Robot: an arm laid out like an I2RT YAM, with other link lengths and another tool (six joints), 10 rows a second.
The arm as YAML. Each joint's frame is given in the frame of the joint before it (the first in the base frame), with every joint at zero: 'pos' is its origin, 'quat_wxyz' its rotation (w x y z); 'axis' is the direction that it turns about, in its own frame. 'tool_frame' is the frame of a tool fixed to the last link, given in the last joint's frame.
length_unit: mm
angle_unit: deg
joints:
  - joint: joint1
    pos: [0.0, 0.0, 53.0]
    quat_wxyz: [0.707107, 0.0, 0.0, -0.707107]
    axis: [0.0, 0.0, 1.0]
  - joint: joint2
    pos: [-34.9, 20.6, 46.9]
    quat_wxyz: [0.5, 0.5, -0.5, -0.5]
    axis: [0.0, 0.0, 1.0]
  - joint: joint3
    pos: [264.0, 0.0, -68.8]
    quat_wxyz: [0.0, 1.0, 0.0, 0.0]
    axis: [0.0, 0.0, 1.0]
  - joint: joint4
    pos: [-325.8, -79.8, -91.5]
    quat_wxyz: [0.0, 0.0, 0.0, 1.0]
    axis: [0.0, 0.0, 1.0]
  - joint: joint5
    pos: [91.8, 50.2, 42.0]
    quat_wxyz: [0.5, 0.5, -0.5, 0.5]
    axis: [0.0, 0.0, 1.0]
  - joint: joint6
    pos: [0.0, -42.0, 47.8]
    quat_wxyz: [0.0, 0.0, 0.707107, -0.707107]
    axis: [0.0, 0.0, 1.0]
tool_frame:
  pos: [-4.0, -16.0, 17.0]
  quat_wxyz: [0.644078, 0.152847, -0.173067, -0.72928]
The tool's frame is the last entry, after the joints.
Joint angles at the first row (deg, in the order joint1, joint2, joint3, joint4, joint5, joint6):
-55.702, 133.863, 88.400, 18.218, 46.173, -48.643
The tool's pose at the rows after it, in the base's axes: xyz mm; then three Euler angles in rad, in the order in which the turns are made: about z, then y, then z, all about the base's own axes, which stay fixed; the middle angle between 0 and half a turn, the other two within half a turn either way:
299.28, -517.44, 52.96, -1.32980, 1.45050, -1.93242
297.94, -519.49, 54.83, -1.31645, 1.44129, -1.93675
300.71, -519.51, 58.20, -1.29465, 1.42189, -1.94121
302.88, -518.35, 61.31, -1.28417, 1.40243, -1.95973
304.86, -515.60, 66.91, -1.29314, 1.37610, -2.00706
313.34, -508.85, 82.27, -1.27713, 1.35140, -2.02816
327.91, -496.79, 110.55, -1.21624, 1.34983, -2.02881
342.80, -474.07, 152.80, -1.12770, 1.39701, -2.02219
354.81, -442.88, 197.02, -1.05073, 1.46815, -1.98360
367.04, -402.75, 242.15, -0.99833, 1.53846, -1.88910
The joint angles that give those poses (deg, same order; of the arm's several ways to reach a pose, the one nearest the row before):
-56.489, 133.862, 88.398, 18.329, 44.380, -48.665
-56.708, 133.862, 88.422, 19.246, 44.315, -48.687
-56.468, 133.863, 88.422, 20.928, 44.686, -48.730
-56.161, 133.840, 88.465, 21.998, 46.086, -48.752
-55.681, 133.688, 88.859, 21.977, 49.713, -48.949
-54.545, 132.224, 88.860, 21.890, 52.008, -48.818
-52.730, 128.858, 88.859, 19.290, 52.489, -45.911
-50.325, 122.738, 88.859, 10.546, 51.725, -38.370
-47.594, 115.875, 88.860, -0.011, 49.298, -30.589
-44.118, 108.858, 88.859, -9.584, 45.080, -25.715

